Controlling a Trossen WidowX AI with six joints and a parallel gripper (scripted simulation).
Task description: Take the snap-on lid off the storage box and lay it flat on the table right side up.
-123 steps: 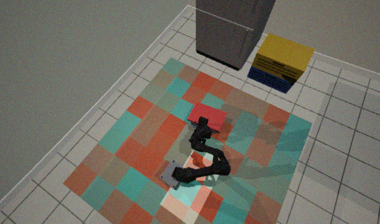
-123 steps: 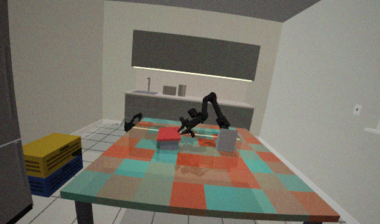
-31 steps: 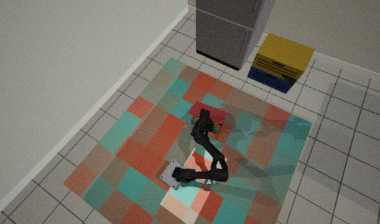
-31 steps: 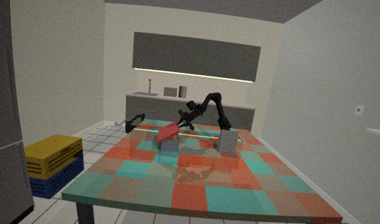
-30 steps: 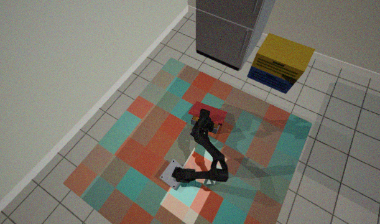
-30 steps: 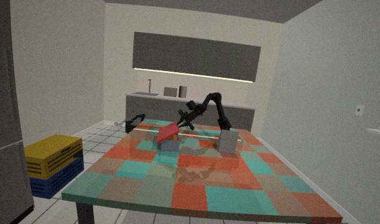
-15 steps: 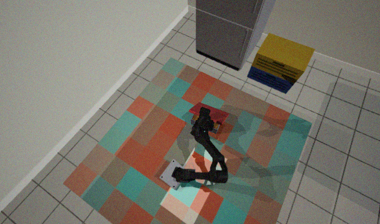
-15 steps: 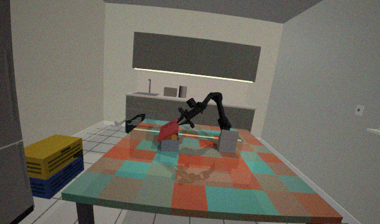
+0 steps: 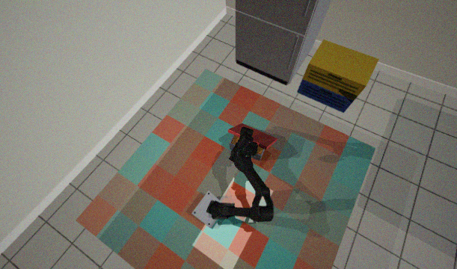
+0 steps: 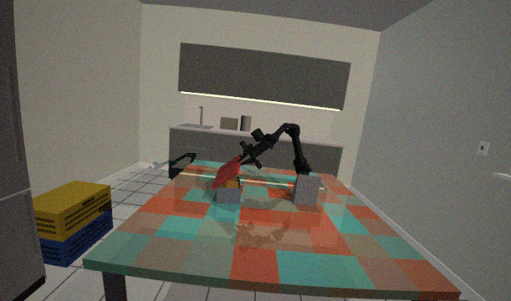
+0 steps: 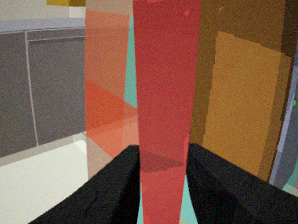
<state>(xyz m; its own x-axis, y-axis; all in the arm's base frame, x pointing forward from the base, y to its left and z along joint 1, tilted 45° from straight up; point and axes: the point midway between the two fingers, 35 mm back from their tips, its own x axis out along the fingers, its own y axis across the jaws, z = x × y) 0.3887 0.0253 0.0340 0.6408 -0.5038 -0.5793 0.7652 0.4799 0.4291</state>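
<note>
Now: gripper tip 6 cm short of the lid, 5 cm above it and 1 cm to the left of it. From my gripper tip the other things lie so: storage box 16 cm below, 5 cm ahead.
</note>
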